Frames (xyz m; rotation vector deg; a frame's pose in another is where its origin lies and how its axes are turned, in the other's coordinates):
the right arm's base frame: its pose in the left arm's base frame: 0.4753 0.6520 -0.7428 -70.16 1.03 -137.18
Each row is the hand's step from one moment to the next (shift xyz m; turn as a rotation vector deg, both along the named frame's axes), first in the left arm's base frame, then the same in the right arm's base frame.
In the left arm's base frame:
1: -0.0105 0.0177 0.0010 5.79 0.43 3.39
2: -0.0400 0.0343 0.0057 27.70 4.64 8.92
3: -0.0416 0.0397 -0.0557 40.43 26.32 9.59
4: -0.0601 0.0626 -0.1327 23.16 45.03 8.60
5: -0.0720 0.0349 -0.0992 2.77 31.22 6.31
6: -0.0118 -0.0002 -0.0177 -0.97 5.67 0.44
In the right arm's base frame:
1: -0.0009 -0.0202 -0.0042 -0.50 1.12 6.61
2: 0.0111 -0.0474 -0.0210 -9.00 4.57 27.69
3: -0.0374 -0.0399 -0.0585 -23.48 -10.19 42.00
4: -0.0961 -0.0514 -0.1151 -22.90 -33.43 31.57
5: -0.0535 -0.0381 -0.1092 -8.89 -28.34 11.83
6: -0.0075 -0.0006 -0.0199 -1.41 -5.56 0.58

